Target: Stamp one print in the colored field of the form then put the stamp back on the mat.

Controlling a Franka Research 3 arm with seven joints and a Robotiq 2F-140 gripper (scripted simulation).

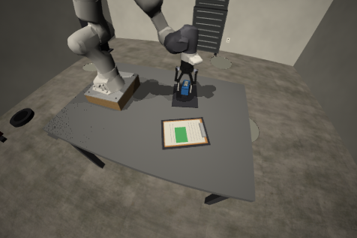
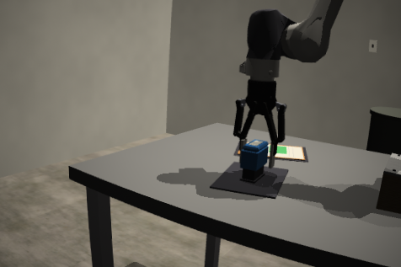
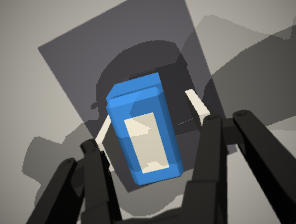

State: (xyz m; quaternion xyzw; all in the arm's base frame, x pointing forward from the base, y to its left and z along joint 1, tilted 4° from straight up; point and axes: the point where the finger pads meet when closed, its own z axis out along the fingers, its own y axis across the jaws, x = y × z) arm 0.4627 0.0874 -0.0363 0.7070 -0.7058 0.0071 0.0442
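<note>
Right now my hand is 1 cm short of the blue stamp and 2 cm above it. Round my hand: form 6 cm ahead, 30 cm to the right, 7 cm below; then dark mat 1 cm ahead, 7 cm below.
</note>
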